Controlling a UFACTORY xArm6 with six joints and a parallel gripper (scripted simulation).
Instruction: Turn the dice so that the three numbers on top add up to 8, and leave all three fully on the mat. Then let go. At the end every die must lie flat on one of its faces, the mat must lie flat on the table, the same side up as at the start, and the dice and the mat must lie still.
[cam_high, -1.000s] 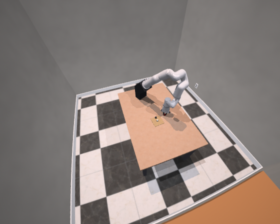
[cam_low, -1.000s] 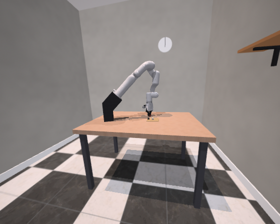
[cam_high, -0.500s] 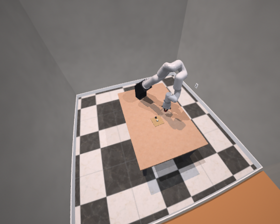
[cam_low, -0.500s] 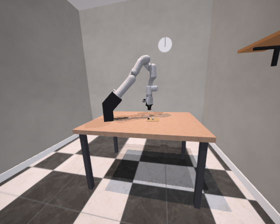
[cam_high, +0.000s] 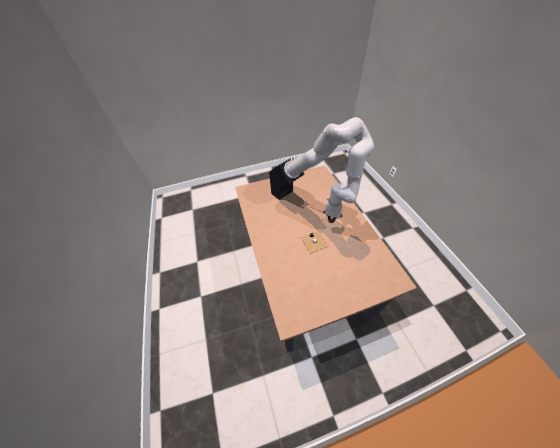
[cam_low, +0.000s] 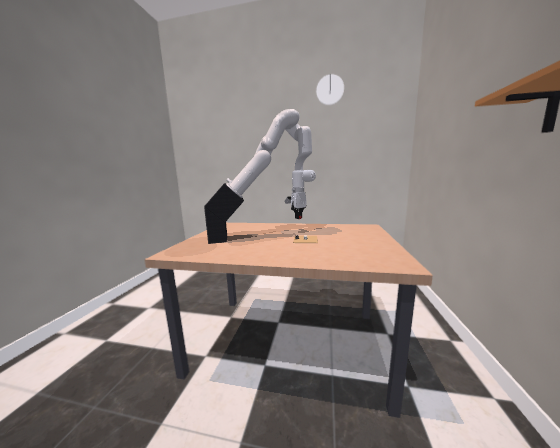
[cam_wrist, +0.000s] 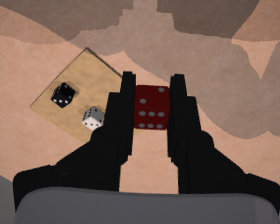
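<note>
Now: the red die 1 cm ahead of my hand and 1 cm below it. Round my hand: white die 9 cm ahead, 12 cm to the right, 11 cm below; tan mat 9 cm ahead, 12 cm to the right, 12 cm below.
</note>
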